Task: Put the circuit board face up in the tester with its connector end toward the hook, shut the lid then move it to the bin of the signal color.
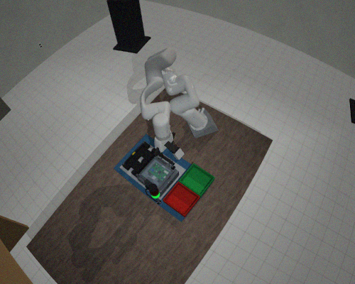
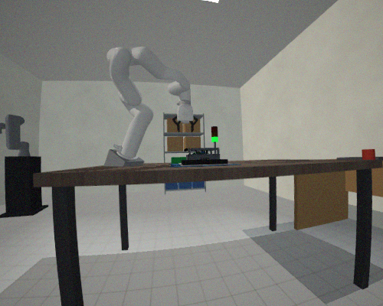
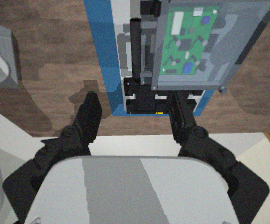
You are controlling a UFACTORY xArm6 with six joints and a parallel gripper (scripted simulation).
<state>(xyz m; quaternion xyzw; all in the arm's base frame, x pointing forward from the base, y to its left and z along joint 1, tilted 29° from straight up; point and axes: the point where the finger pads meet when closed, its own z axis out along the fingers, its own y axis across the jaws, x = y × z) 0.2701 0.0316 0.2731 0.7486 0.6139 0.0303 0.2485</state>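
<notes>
Right now the black latch block is 4 cm ahead of my hand, 5 cm to the left of it and 13 cm below it. Round my hand: tester lid 8 cm ahead, 2 cm to the right, 13 cm below; then tester plate 9 cm ahead, 2 cm to the right, 15 cm below; then green circuit board 8 cm ahead, 2 cm to the right, 15 cm below.
</notes>
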